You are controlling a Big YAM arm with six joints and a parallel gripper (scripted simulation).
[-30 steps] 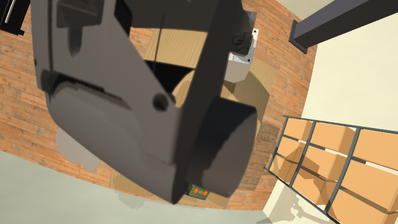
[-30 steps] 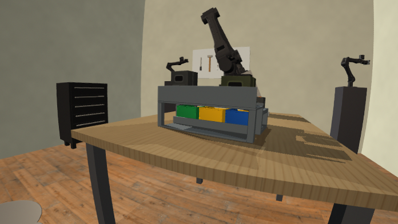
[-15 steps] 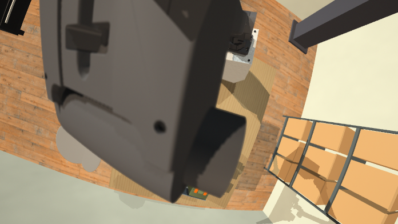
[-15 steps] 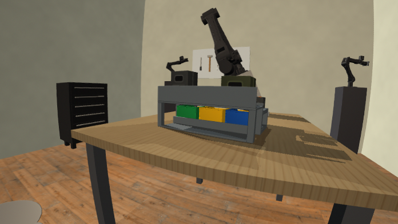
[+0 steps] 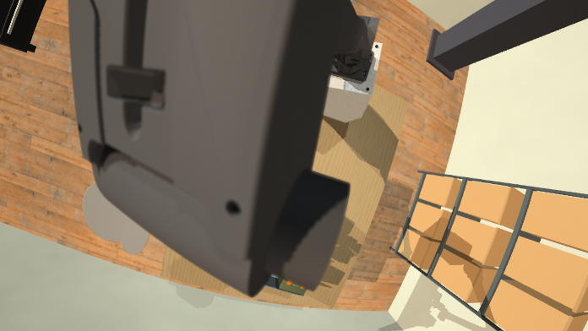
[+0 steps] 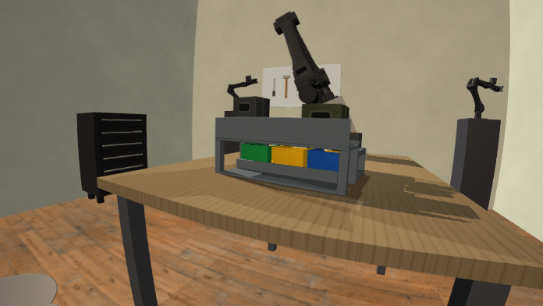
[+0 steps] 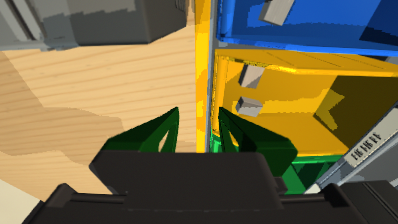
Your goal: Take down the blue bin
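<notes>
The yellow rod lies 1 cm below my hand. The rest, counted from my hand: grey case (12 cm to the left, 3 cm behind, 1 cm below); then yellow bin (10 cm ahead, 3 cm below, 1 cm to the right); then blue open bin (12 cm ahead, 10 cm to the left, 3 cm below).
</notes>
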